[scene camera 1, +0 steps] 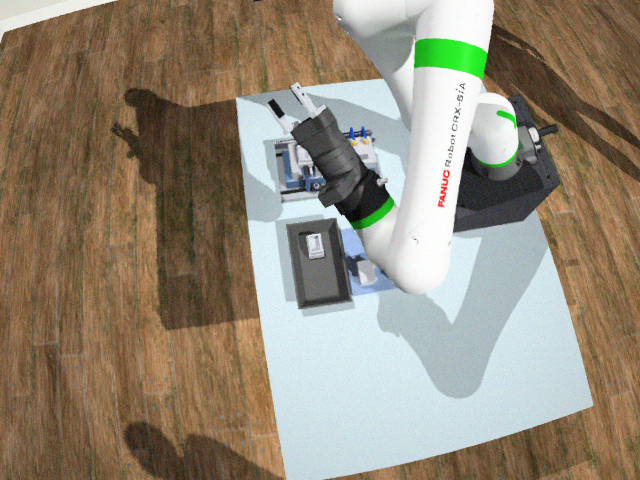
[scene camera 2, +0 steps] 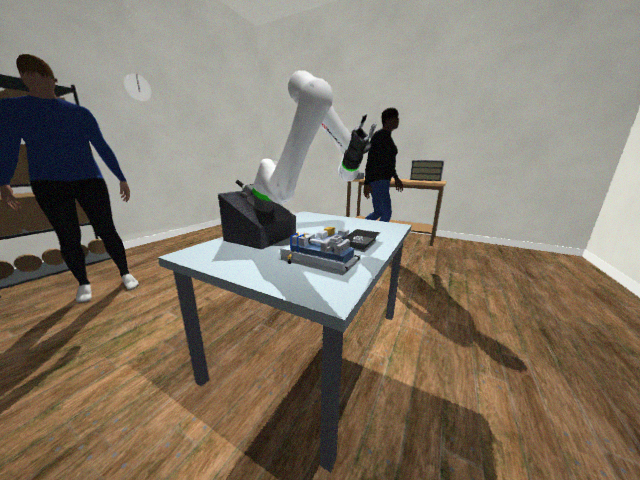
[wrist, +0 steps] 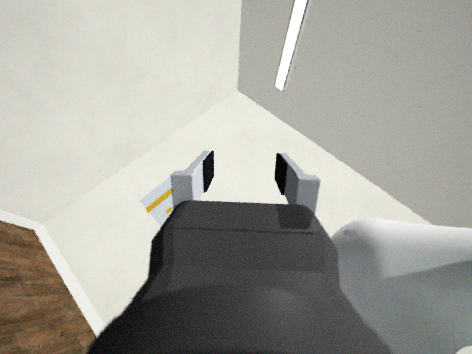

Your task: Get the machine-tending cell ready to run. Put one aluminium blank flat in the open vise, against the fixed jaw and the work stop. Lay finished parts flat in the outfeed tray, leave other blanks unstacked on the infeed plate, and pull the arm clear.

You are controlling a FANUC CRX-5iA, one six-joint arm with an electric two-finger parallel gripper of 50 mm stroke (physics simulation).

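Frame: origin at the arm's base, x left, y back, z up, level; millimetres.
Where they show: gripper, between the fingertips: [scene camera 1: 281, 93] [scene camera 2: 369, 119] [wrist: 244, 164]; arm's base, origin of its link: [scene camera 1: 497, 156] [scene camera 2: 260, 204].
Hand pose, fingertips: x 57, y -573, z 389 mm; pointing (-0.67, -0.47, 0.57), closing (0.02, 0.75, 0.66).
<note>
Things, the pixels of their top centre, and the offset from my fingertips. "spot": a spot on its surface instead. Level surfaces: height alone.
- vise, centre of its top: [scene camera 1: 328, 151] [scene camera 2: 321, 238] dx -174, dy +117, dz -475 mm
- pale finished part, centre of its top: [scene camera 1: 315, 243] [scene camera 2: 357, 237] dx +76, dy +45, dz -528 mm
- light grey blank, centre of its top: [scene camera 1: 366, 271] dx +172, dy +169, dz -530 mm
- blue infeed plate, a spot on its surface: [scene camera 1: 355, 241] spot: dx +72, dy +159, dz -566 mm
- orange block, centre of its top: [scene camera 2: 329, 228] dx +170, dy +259, dz -531 mm
- pale table, height of its surface: dz -575 mm
My gripper [scene camera 1: 285, 96] [scene camera 2: 368, 121] [wrist: 244, 164] is open and empty, raised high above the table with its fingers pointing up. The vise [scene camera 1: 294, 178] [scene camera 2: 323, 252] stands on its base below; in scene camera 1 the gripper body covers much of it, and whether a blank lies in its jaws cannot be told. A pale finished part [scene camera 1: 315, 245] [scene camera 2: 357, 238] lies in the dark outfeed tray [scene camera 1: 323, 286] [scene camera 2: 369, 239], near its vise end. A light grey blank [scene camera 1: 367, 272] rests on the blue infeed plate [scene camera 1: 355, 241]. The arm hides the plate's right part.
An orange block [scene camera 2: 329, 230] shows behind the vise. The black robot base [scene camera 1: 496, 201] [scene camera 2: 253, 222] stands on the pale table [scene camera 1: 413, 413] [scene camera 2: 248, 273]. Two people [scene camera 2: 62, 144] [scene camera 2: 382, 155] are in the room, one near the back bench [scene camera 2: 423, 183].
</note>
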